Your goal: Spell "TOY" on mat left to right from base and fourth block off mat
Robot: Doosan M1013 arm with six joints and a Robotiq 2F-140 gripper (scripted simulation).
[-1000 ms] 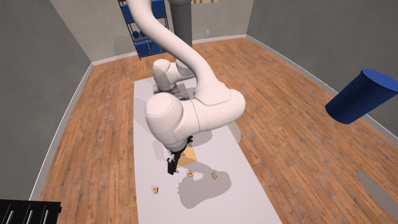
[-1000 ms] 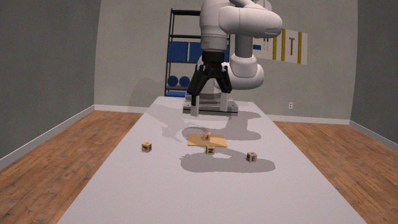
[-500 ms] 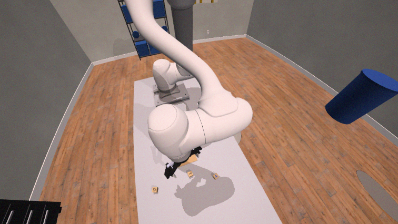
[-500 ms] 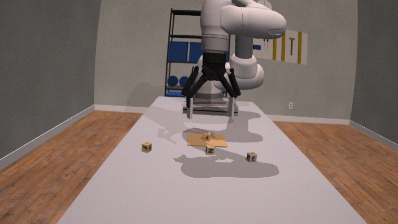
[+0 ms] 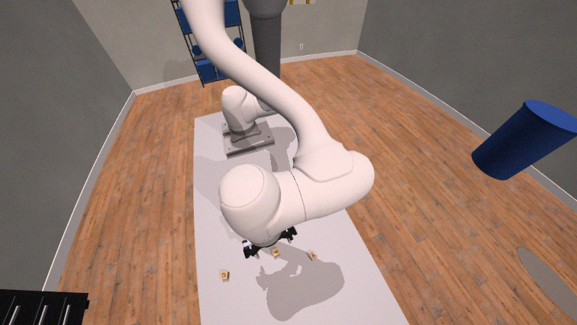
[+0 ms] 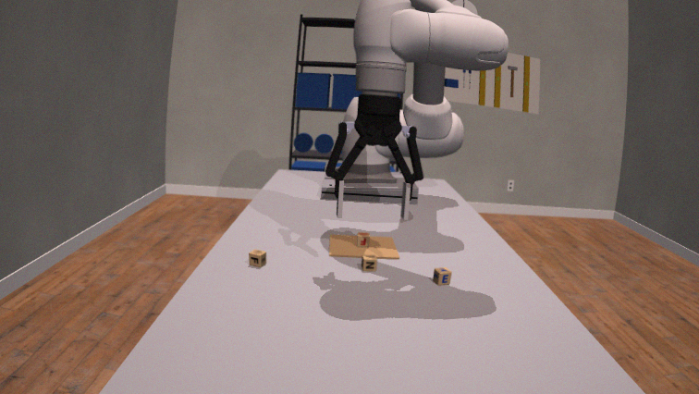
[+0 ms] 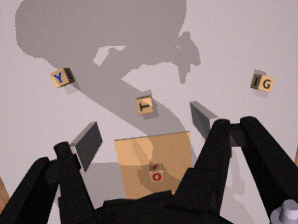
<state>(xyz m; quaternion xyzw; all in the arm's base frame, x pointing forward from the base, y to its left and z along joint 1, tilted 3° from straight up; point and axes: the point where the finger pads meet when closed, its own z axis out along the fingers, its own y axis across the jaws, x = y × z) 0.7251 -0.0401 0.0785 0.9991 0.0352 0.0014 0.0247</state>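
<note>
Now: hand 110 mm above the T block. The rest, counted from my hand: tan mat 130 mm behind, 120 mm below.
</note>
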